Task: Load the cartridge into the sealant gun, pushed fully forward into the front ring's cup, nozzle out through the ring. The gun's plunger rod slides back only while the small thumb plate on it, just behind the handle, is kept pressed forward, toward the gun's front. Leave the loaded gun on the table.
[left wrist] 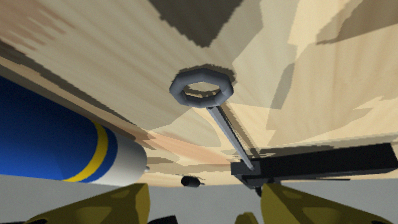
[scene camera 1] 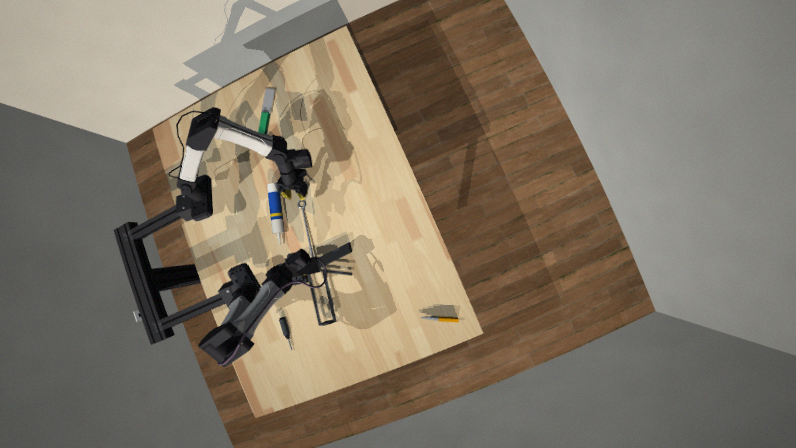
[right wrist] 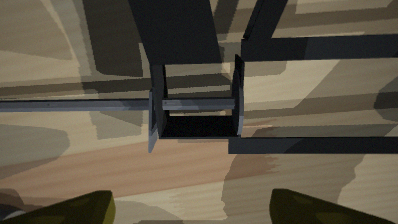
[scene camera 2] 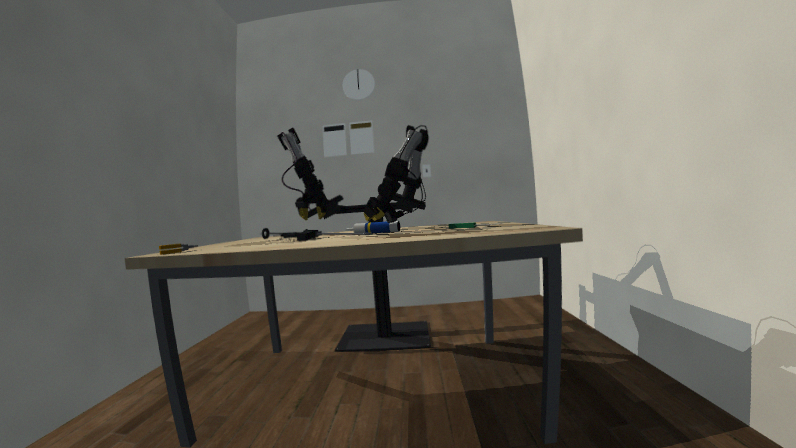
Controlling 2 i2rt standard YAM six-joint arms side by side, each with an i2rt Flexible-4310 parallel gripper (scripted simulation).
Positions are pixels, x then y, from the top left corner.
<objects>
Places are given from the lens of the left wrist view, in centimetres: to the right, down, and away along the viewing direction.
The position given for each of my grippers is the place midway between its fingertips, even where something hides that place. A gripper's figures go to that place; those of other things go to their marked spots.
my left gripper [left wrist: 205, 193]: 0, 4, 9
cartridge [left wrist: 53, 142]: -9, 2, 13
</objects>
